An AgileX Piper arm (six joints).
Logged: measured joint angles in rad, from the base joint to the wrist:
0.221 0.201 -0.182 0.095 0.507 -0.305
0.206 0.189 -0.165 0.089 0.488 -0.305
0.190 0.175 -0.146 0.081 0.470 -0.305
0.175 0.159 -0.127 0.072 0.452 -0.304
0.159 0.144 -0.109 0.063 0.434 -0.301
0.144 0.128 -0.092 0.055 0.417 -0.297
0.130 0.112 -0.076 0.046 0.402 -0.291
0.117 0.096 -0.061 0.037 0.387 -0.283
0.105 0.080 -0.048 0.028 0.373 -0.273
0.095 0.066 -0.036 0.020 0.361 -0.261
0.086 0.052 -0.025 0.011 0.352 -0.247
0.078 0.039 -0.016 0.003 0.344 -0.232
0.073 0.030 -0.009 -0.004 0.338 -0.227
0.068 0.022 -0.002 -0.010 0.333 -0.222
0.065 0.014 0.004 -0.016 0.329 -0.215
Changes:
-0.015 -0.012 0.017 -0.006 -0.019 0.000
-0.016 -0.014 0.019 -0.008 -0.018 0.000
-0.015 -0.016 0.019 -0.009 -0.018 0.001
-0.016 -0.015 0.018 -0.009 -0.018 0.003
-0.015 -0.016 0.017 -0.008 -0.017 0.004
-0.014 -0.016 0.016 -0.009 -0.015 0.006
-0.013 -0.016 0.015 -0.009 -0.015 0.008
-0.012 -0.016 0.013 -0.009 -0.014 0.010
-0.010 -0.014 0.012 -0.008 -0.012 0.012
-0.009 -0.014 0.011 -0.009 -0.009 0.014
-0.008 -0.013 0.009 -0.008 -0.008 0.015
-0.005 -0.009 0.007 -0.007 -0.006 0.005
-0.005 -0.008 0.007 -0.006 -0.005 0.005
-0.003 -0.008 0.006 -0.006 -0.004 0.007

